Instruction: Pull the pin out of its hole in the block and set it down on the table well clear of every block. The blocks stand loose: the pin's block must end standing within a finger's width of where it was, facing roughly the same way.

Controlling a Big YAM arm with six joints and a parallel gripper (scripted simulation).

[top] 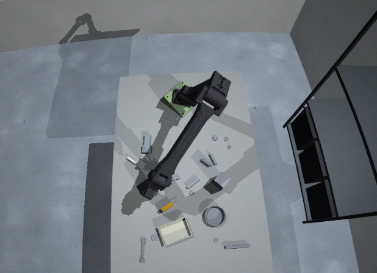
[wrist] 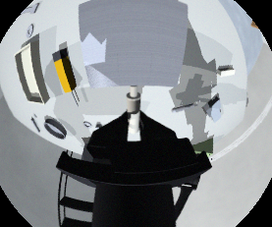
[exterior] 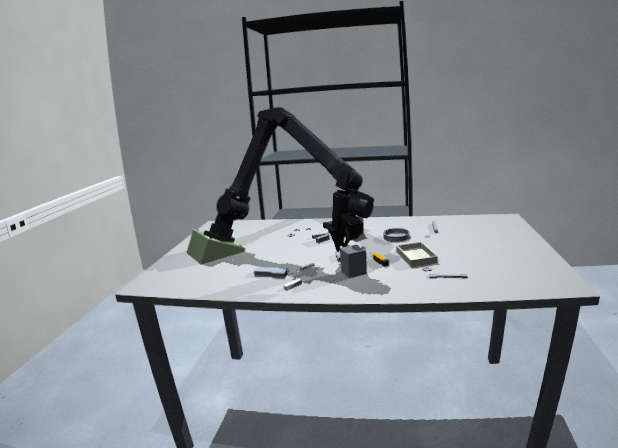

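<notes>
Right now the grey block is 70 mm to the right of my hand and 60 mm ahead of it. From my hand the other things lie so: pale pin: 20 mm to the right, 20 mm ahead; then white bar: 200 mm to the right, 100 mm behind, 40 mm below; then shallow cream tray: 240 mm ahead, 80 mm to the left, 40 mm below.
</notes>
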